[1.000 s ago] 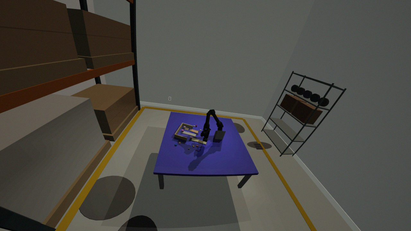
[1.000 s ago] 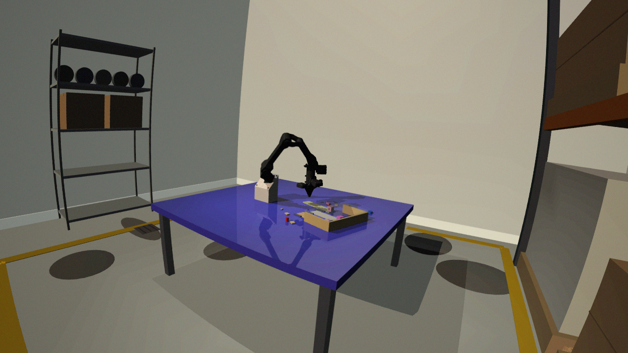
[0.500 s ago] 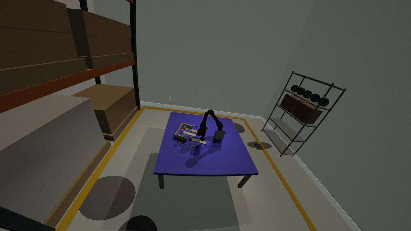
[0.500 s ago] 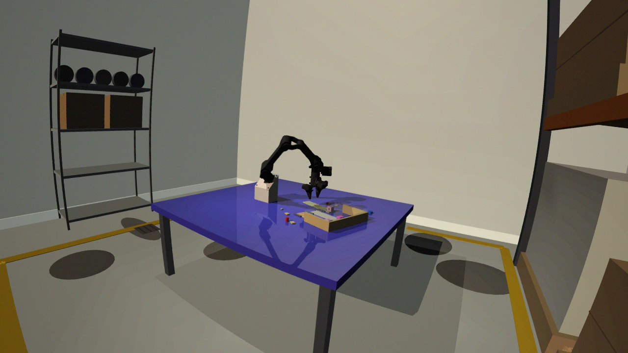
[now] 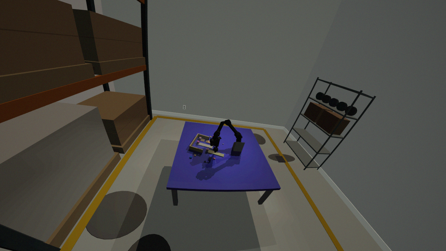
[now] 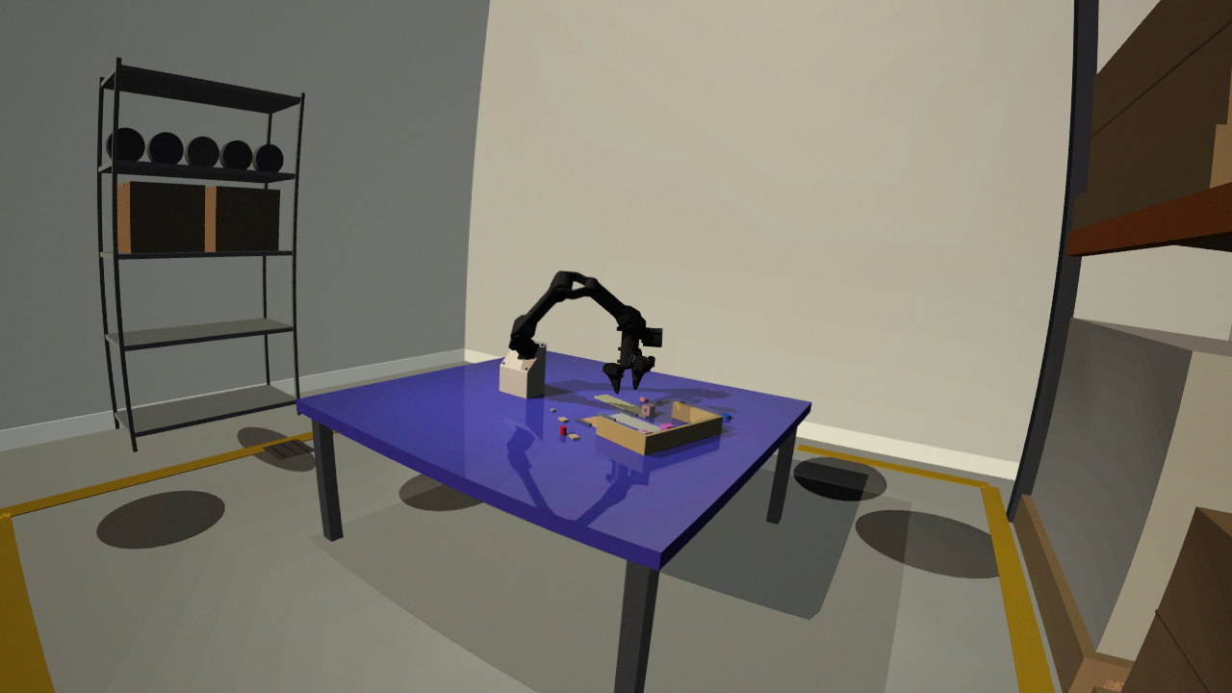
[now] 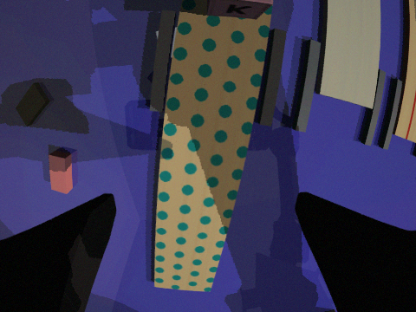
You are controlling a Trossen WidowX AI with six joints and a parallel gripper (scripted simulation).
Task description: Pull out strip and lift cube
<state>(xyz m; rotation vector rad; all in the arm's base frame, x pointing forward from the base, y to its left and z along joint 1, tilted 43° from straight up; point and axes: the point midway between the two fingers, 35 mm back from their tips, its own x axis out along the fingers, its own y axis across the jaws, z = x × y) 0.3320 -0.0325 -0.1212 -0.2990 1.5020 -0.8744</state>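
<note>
Now: gripper tip 160 mm to the left of the grey strip, 120 mm short of it and 50 mm above it.
</note>
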